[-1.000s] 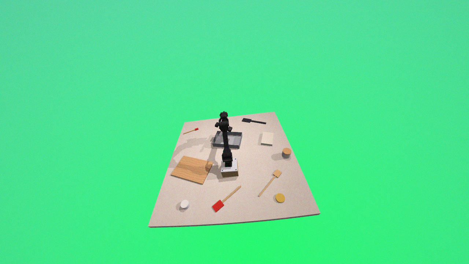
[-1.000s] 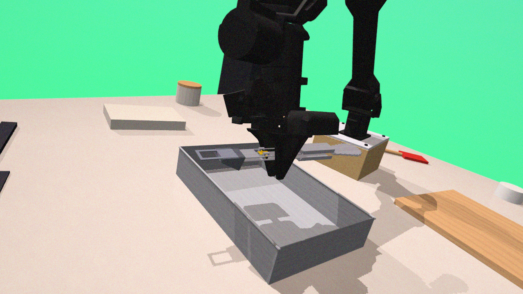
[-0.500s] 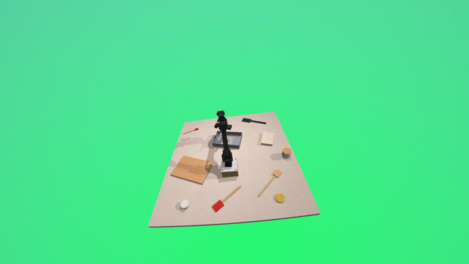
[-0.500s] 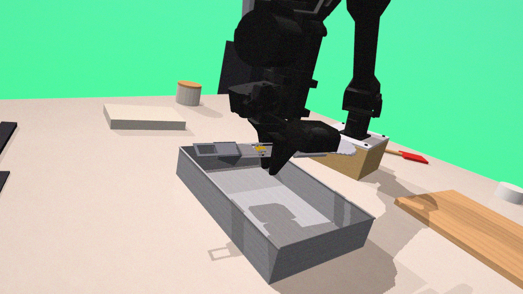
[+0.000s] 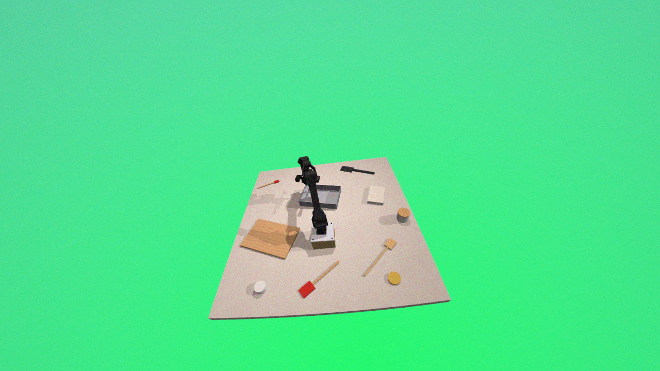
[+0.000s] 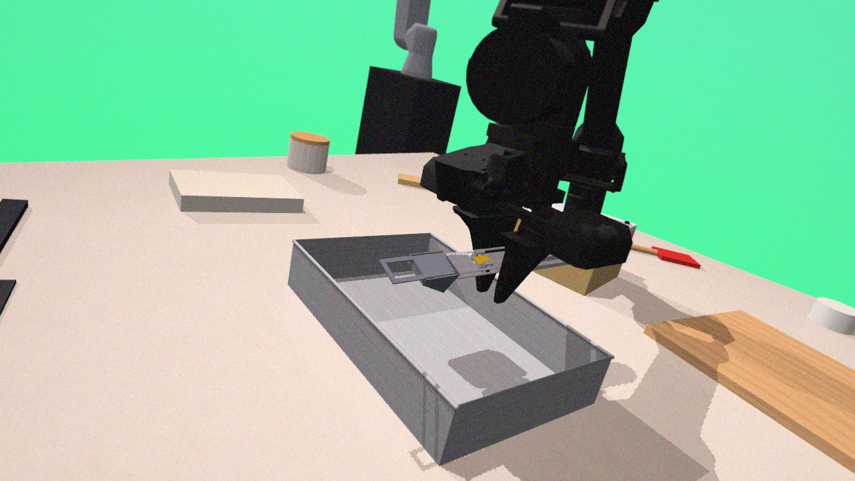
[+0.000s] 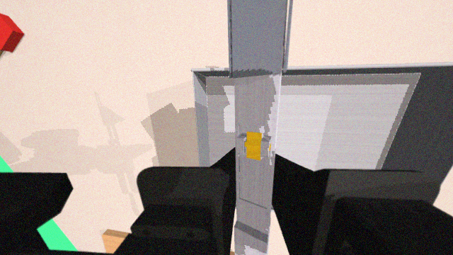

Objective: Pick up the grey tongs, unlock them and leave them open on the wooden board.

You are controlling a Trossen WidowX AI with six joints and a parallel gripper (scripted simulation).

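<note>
Right now my gripper tip is 40 mm below the yellow lock piece and 20 mm short of it. Also, from my gripper tip: wooden board: 390 mm behind, 270 mm to the left, 100 mm below; then black spatula: 390 mm to the right, 280 mm ahead, 100 mm below; then grey roasting tin: 80 mm to the right, 80 mm below, 40 mm behind.
</note>
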